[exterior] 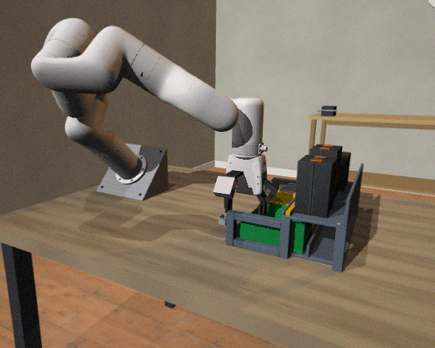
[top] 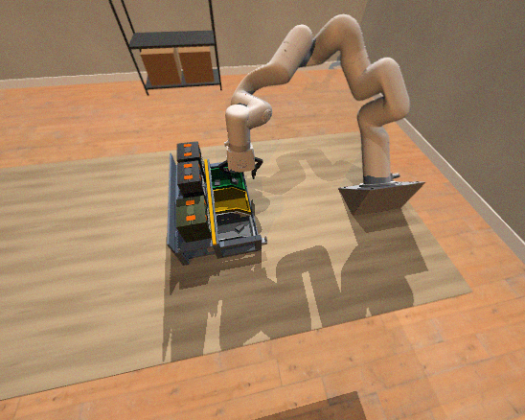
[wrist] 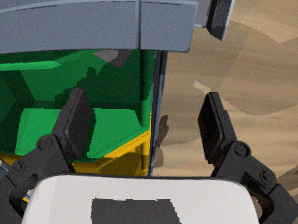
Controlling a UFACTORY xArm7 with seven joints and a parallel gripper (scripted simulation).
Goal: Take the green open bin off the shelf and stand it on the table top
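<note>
My gripper is now 80 mm short of the green open bin and 20 mm above it. The rest, counted from my hand: yellow bin 80 mm ahead, 110 mm to the left, 20 mm below; grey bin 90 mm ahead, 220 mm to the left, 20 mm below.
</note>
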